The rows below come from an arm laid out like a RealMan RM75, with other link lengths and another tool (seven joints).
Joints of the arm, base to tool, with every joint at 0 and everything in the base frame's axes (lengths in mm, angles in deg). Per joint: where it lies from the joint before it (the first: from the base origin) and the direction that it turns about. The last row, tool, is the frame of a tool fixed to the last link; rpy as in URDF.
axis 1: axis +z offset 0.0 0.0 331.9
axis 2: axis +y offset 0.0 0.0 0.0
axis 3: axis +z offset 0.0 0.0 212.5
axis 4: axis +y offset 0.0 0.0 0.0
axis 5: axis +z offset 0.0 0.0 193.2
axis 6: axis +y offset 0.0 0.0 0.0
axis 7: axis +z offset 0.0 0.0 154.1
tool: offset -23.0 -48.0 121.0 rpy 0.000 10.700 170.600
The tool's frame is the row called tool.
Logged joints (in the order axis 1, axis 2, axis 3, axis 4, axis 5, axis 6, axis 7), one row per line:
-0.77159, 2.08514, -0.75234, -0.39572, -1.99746, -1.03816, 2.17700
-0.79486, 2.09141, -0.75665, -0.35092, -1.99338, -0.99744, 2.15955
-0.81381, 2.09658, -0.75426, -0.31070, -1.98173, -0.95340, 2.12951
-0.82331, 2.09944, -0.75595, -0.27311, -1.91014, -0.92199, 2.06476
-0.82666, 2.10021, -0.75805, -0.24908, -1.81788, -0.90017, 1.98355
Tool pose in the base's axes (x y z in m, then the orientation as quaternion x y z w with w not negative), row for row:
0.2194, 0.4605, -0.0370, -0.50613, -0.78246, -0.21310, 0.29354
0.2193, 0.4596, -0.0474, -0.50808, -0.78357, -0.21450, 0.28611
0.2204, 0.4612, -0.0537, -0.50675, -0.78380, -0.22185, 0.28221
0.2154, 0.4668, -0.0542, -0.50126, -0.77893, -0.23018, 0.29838
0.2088, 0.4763, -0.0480, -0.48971, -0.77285, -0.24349, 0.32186
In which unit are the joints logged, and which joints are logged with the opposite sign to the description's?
The joints are logged in radians. Opposite sign: axis 1.
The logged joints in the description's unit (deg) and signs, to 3 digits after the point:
44.209, 119.470, -43.106, -22.673, -114.446, -59.482, 124.733
45.542, 119.829, -43.353, -20.106, -114.212, -57.149, 123.733
46.628, 120.125, -43.216, -17.802, -113.545, -54.626, 122.012
47.172, 120.289, -43.313, -15.648, -109.443, -52.826, 118.302
47.364, 120.333, -43.433, -14.271, -104.157, -51.576, 113.649

